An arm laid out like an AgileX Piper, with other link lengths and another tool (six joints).
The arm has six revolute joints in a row. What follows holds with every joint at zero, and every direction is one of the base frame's. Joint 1 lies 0.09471 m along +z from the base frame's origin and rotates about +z. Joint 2 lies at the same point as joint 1 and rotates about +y. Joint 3 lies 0.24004 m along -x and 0.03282 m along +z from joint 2 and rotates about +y. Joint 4 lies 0.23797 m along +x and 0.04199 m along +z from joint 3 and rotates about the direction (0.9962, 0, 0.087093). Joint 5 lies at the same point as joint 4 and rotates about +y. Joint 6 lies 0.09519 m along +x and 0.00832 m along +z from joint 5 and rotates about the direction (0.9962, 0, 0.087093). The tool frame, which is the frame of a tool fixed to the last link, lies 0.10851 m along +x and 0.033 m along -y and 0.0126 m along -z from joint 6; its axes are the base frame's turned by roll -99.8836, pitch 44.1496 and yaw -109.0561 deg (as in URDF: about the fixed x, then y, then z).
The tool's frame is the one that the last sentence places.
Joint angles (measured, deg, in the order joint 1, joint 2, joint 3, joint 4, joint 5, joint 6), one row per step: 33.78 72.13 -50.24 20.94 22.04 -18.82; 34.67 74.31 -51.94 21.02 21.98 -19.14; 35.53 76.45 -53.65 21.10 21.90 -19.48; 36.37 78.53 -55.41 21.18 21.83 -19.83; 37.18 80.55 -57.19 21.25 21.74 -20.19; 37.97 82.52 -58.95 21.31 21.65 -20.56
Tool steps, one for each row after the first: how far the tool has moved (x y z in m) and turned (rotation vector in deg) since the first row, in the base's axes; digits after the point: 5 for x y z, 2 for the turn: 0.00347 0.00880 -0.00151 -0.36 0.21 1.04; 0.00693 0.01762 -0.00298 -0.70 0.35 2.06; 0.01037 0.02657 -0.00408 -0.99 0.40 3.06; 0.01381 0.03552 -0.00492 -1.24 0.35 4.04; 0.01708 0.04444 -0.00586 -1.48 0.27 5.01
